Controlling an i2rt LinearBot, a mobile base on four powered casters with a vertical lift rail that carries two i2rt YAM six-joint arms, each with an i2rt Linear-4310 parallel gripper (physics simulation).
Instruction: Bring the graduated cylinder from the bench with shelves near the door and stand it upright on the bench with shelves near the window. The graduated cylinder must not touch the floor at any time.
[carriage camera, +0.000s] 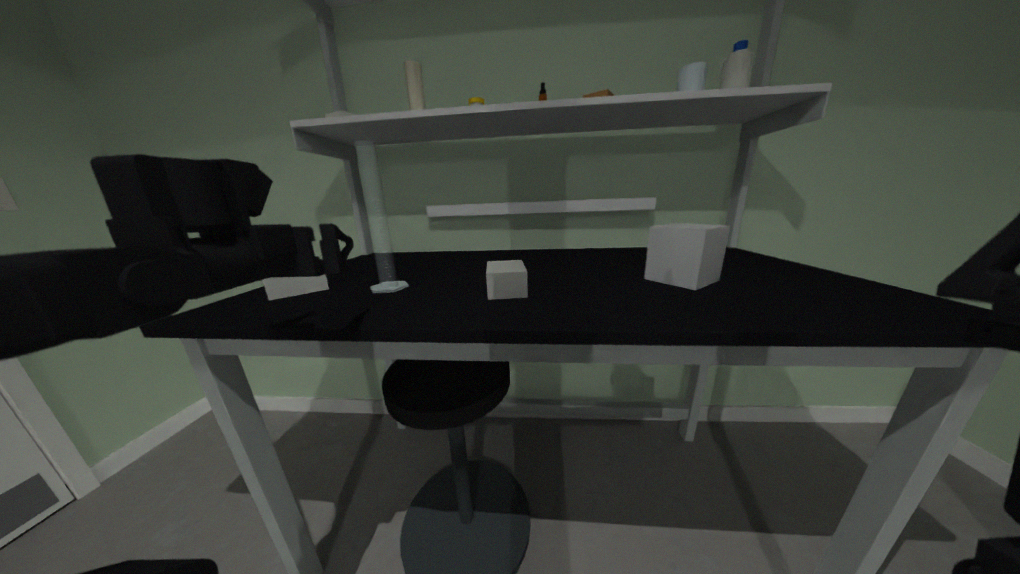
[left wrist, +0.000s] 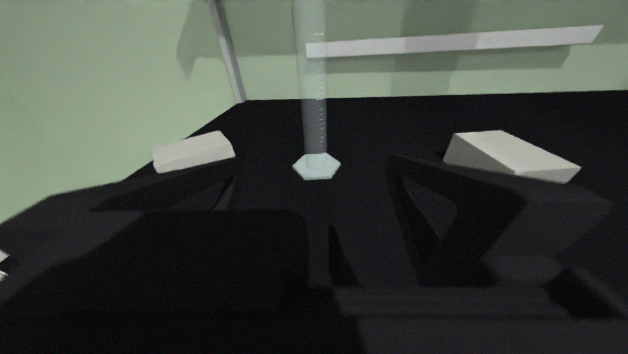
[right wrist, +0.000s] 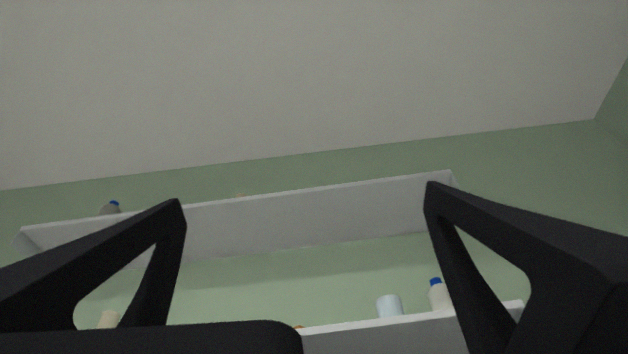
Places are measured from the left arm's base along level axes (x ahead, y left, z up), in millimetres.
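Pixels of known places: left gripper, between the fingertips: (carriage camera: 323, 243) (left wrist: 313, 163); right gripper, between the fingertips: (right wrist: 303, 203).
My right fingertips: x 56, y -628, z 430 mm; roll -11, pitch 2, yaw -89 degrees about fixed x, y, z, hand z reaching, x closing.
Note:
For each thing: its top centre in the pictures, then the offset to it from my right fingertips. Level surfaces: height alone.
- graduated cylinder, centre of its top: (carriage camera: 364, 142) dx +502, dy +659, dz +123 mm
- bench, height of its surface: dz -212 mm
- larger white box, centre of its top: (carriage camera: 689, 225) dx +516, dy -70, dz -82 mm
- shelf, height of its surface: dz +226 mm
- black stool, centre of its top: (carriage camera: 448, 367) dx +528, dy +541, dz -466 mm
The graduated cylinder (carriage camera: 378, 207) (left wrist: 314, 85), tall and clear with a pale hexagonal foot, stands upright on the black top of a bench (carriage camera: 584, 308) (left wrist: 380, 120), left of its middle. My left gripper (carriage camera: 340, 246) (left wrist: 313, 163) is open and empty. It is level above the bench, just left of the cylinder in the carriage view. In the left wrist view the cylinder stands beyond the fingertips, centred between them and apart from both. My right gripper (carriage camera: 955, 285) (right wrist: 303, 203) is open and empty, pointing up toward the shelves; part of it shows at the carriage view's right edge.
White blocks lie left (carriage camera: 296, 287) (left wrist: 194, 151) and right (carriage camera: 506, 279) (left wrist: 510, 155) of the cylinder. A larger white box (carriage camera: 684, 255) stands farther right. A shelf (carriage camera: 556, 122) (right wrist: 380, 332) with bottles overhangs the bench. A black stool (carriage camera: 445, 392) stands under the front edge.

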